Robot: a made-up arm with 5 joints.
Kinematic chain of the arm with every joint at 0, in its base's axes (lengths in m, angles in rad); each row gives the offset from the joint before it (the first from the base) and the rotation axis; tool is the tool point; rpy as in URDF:
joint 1: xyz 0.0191 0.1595 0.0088 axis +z
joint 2: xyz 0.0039 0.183 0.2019 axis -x
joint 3: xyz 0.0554 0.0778 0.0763 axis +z
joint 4: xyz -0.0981 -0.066 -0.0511 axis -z
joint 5: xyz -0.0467 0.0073 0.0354 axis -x
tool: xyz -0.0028 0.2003 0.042 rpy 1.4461 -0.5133 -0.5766
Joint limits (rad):
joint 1: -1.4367..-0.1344
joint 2: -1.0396..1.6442
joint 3: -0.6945..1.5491
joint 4: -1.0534..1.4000
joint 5: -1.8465..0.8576
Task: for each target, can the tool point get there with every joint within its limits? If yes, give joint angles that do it. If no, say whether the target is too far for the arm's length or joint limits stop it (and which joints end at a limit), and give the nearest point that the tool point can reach.
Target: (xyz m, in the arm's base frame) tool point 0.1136 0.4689 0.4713
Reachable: yes | joints -0.4825 -0.3446 -0.3558 -0.0765 -0.5406
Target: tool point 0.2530 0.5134 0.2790
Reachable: yes | joints -0.8120 0.8944 0.3789 0.0616 -0.7041
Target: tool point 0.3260 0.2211 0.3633
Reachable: yes | joints -1.0179 -0.4620 0.0762 1.0268 0.0756
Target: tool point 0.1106 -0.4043 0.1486
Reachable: no: joint limits stop it (at a limit: joint 2, joint 3, joint 5) | nearest point 0.0547 -0.0597 0.2777 | short by 0.372 m
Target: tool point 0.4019 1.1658 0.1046
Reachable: no: too far | nearest point 0.2009 0.6375 0.1720 | short by 0.569 m
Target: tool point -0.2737 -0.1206 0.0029
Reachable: no: joint limits stop it (at a limit: joint 1, joint 2, joint 3, joint 4) | nearest point -0.0509 0.0638 0.1564 | short by 0.327 m
